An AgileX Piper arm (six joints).
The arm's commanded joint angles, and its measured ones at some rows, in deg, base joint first. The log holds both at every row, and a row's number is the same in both.
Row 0, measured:
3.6, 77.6, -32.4, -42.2, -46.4, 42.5
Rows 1 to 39, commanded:
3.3, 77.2, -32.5, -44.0, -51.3, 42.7
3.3, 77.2, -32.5, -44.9, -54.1, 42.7
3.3, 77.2, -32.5, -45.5, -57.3, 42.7
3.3, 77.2, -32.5, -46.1, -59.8, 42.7
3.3, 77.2, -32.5, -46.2, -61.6, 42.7
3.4, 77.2, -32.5, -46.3, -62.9, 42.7
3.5, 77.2, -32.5, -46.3, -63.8, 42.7
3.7, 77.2, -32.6, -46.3, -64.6, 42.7
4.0, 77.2, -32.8, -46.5, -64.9, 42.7
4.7, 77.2, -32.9, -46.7, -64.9, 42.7
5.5, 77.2, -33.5, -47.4, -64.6, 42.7
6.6, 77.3, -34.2, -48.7, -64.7, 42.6
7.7, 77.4, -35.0, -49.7, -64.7, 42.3
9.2, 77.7, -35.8, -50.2, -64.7, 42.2
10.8, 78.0, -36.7, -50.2, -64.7, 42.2
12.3, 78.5, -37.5, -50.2, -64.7, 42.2
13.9, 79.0, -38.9, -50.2, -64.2, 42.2
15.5, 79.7, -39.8, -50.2, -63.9, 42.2
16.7, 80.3, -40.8, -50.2, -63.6, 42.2
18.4, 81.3, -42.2, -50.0, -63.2, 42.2
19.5, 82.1, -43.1, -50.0, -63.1, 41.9
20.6, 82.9, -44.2, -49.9, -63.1, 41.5
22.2, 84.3, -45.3, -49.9, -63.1, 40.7
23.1, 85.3, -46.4, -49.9, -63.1, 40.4
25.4, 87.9, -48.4, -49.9, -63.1, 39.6
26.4, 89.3, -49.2, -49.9, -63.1, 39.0
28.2, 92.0, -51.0, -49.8, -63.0, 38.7
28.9, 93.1, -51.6, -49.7, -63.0, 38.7
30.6, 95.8, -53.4, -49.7, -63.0, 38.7
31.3, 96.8, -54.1, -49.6, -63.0, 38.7
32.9, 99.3, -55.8, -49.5, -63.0, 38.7
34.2, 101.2, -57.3, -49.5, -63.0, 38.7
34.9, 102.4, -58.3, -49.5, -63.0, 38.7
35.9, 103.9, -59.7, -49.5, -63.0, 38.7
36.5, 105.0, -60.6, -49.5, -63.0, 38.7
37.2, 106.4, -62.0, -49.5, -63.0, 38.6
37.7, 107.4, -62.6, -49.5, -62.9, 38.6
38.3, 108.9, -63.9, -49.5, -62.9, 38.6
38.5, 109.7, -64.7, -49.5, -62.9, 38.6
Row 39, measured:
37.4, 107.0, -62.1, -50.2, -62.7, 39.4
